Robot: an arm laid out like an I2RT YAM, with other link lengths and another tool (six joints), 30 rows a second.
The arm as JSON. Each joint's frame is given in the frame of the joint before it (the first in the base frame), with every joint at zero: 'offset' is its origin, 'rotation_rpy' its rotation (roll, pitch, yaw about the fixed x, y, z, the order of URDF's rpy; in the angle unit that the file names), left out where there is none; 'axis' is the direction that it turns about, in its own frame. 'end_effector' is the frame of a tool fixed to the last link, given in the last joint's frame.
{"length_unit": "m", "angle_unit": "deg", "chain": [
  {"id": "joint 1", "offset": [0.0, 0.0, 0.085], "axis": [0.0, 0.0, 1.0]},
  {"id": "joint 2", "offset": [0.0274, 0.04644, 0.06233], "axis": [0.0, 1.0, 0.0]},
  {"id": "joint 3", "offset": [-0.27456, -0.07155, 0.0], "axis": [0.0, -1.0, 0.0]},
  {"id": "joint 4", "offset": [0.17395, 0.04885, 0.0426], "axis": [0.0, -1.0, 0.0]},
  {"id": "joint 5", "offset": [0.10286, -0.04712, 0.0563], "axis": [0.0, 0.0, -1.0]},
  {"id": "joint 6", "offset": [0.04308, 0.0, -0.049], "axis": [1.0, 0.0, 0.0]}
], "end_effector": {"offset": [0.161, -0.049, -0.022], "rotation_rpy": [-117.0, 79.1, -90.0]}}
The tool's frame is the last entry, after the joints.
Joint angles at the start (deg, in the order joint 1, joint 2, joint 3, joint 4, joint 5, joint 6):
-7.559, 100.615, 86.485, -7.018, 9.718, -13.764
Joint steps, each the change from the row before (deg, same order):
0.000, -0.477, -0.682, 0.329, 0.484, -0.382
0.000, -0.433, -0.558, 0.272, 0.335, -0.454
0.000, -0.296, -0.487, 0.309, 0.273, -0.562
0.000, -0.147, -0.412, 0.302, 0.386, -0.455
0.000, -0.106, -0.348, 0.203, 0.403, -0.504
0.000, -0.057, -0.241, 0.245, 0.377, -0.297
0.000, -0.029, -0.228, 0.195, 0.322, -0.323
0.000, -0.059, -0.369, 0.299, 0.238, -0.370
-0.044, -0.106, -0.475, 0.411, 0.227, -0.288
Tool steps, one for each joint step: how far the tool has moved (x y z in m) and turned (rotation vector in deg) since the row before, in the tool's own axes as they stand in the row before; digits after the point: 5 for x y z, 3 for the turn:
0.00092, -0.00060, -0.00304, 0.491, 0.246, -0.279
0.00031, -0.00046, -0.00268, 0.365, 0.205, -0.375
0.00029, -0.00049, -0.00184, 0.296, 0.258, -0.475
0.00094, -0.00074, -0.00124, 0.362, 0.327, -0.336
0.00118, -0.00074, -0.00107, 0.343, 0.424, -0.358
0.00064, -0.00091, -0.00095, 0.363, 0.235, -0.199
0.00084, -0.00068, -0.00061, 0.284, 0.282, -0.220
0.00102, -0.00033, -0.00038, 0.205, 0.277, -0.277
0.00126, -0.00054, -0.00066, 0.254, 0.203, -0.192

